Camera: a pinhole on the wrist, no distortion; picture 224 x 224 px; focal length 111.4 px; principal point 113.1 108.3 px. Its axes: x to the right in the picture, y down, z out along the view. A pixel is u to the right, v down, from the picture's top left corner.
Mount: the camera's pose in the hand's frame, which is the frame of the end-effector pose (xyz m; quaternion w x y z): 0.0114 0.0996 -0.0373 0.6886 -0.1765 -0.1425 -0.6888
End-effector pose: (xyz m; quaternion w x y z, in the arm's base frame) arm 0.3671 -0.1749 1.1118 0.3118 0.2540 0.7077 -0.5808
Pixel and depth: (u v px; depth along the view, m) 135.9 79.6 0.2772
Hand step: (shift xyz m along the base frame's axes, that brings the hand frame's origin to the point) 0.1900 -0.2013 -0.1109
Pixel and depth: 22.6 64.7 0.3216
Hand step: 0.4341 -0.0457 -0.2601
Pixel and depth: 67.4 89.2 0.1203
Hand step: 0.1523 -0.0103 -0.1343
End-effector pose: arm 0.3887 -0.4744 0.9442 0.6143 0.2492 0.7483 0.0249
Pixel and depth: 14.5 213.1 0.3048
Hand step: 0.2214 0.5101 -0.1436
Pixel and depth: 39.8 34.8 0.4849
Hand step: 0.4952 0.3374 0.4024
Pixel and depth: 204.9 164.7 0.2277
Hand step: 0.2207 0.0166 -0.1756
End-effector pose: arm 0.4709 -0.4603 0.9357 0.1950 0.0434 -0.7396 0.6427
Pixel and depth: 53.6 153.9 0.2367
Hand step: -0.2348 -0.0355 -0.2658
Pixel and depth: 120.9 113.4 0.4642
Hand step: -0.2280 -0.3229 -0.2755
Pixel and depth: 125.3 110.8 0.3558
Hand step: -0.1726 -0.2446 -0.2229
